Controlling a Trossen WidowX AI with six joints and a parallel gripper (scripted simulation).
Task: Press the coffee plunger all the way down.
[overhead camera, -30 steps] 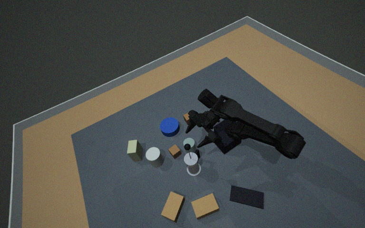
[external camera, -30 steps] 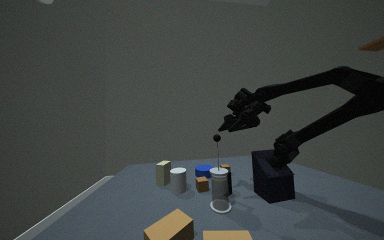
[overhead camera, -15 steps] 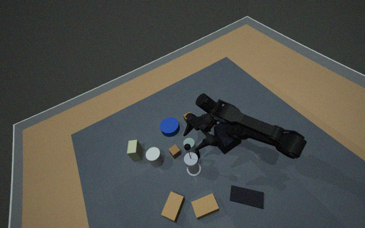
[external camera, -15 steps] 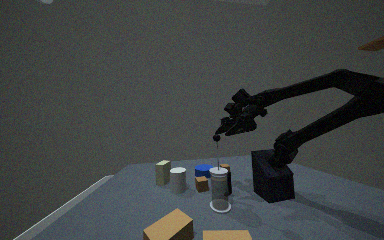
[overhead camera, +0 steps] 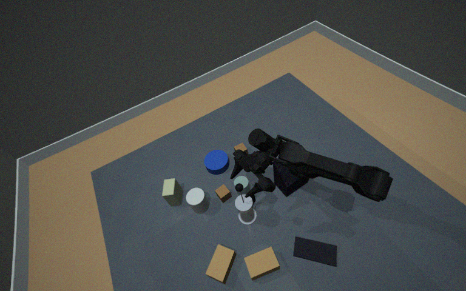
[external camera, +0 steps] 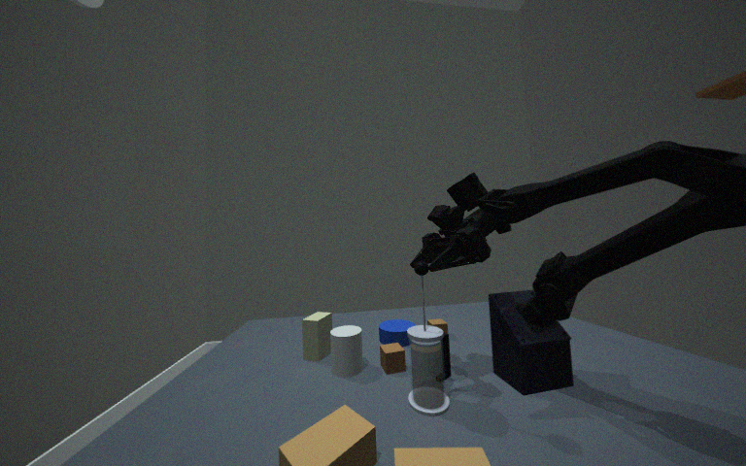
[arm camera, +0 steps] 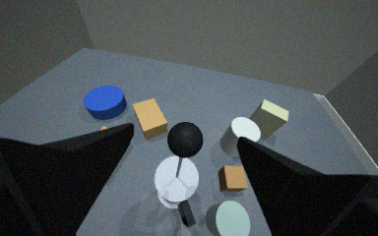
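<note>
Right now the coffee press is 20 mm behind my gripper tip and 130 mm below it. Also, from my gripper tip: dark slab 110 mm behind, 270 mm to the left, 260 mm below; white cylinder 130 mm ahead, 180 mm to the right, 210 mm below.
</note>
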